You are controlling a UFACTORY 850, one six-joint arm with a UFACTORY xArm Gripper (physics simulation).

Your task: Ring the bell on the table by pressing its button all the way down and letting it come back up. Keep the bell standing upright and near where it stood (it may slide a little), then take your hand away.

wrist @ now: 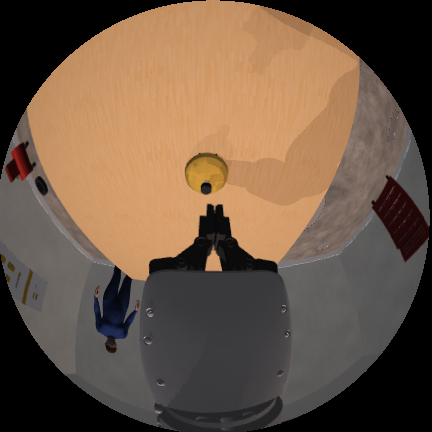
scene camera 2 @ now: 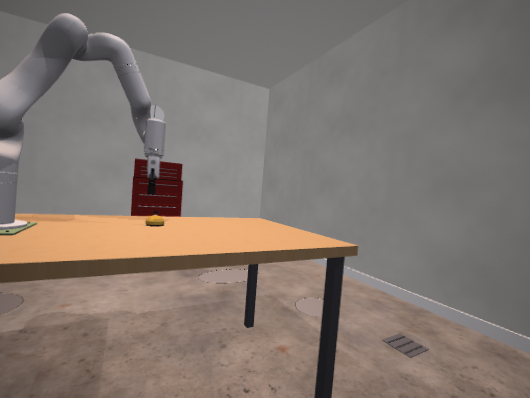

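Observation:
A yellow dome-shaped bell (scene camera 2: 155, 221) (wrist: 205, 170) stands upright on the wooden table (scene camera 2: 225, 240) (wrist: 125, 100). Its small black button (scene camera 2: 155, 213) (wrist: 206, 188) is on top and stands up from the dome. My gripper (scene camera 2: 151, 193) (wrist: 213, 213) is shut and empty, pointing down. In the scene view it hangs above the bell, with a clear gap between the fingertips and the button. In the wrist view the fingertips show just below the button in the picture, a little to its right.
A red tool cabinet (scene camera 2: 157, 192) (wrist: 402, 219) stands beyond the table. A person in blue (wrist: 114, 312) is beyond the table's edge in the wrist view. The arm's green base plate (scene camera 2: 22, 230) is at the left on the table. Arm shadows fall near the bell.

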